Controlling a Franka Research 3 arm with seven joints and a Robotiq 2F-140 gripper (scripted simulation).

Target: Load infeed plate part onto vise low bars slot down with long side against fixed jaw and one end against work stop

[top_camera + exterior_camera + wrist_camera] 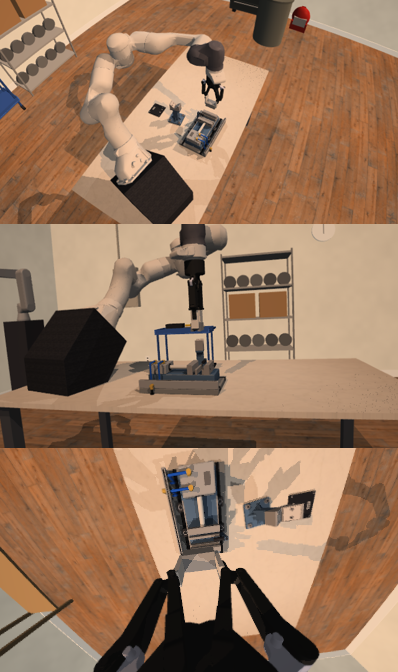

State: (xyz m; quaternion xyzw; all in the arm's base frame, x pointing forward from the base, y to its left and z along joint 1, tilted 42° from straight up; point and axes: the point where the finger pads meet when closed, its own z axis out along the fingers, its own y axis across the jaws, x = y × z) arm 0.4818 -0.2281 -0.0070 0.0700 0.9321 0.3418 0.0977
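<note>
My gripper is now 7 cm past the vise, 2 cm to the right of it and 22 cm above it. The rest, counted from my hand: part (3 cm below); dark infeed plate (3 cm behind, 39 cm to the left, 26 cm below).
</note>
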